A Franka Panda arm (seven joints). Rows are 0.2 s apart.
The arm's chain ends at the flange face. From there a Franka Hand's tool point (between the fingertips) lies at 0.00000 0.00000 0.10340 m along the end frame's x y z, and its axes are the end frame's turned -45 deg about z.
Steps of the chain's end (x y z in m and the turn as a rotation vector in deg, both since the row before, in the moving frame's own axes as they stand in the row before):
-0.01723, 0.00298, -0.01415, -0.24, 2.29, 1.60
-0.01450, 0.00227, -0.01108, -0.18, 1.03, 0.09
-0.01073, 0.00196, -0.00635, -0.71, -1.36, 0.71
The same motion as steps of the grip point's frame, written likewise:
-0.01172, -0.00681, -0.01423, -1.79, 1.45, 1.60
-0.01077, -0.00710, -0.01110, -0.86, 0.60, 0.09
-0.01161, -0.00705, -0.00639, 0.46, -1.46, 0.71

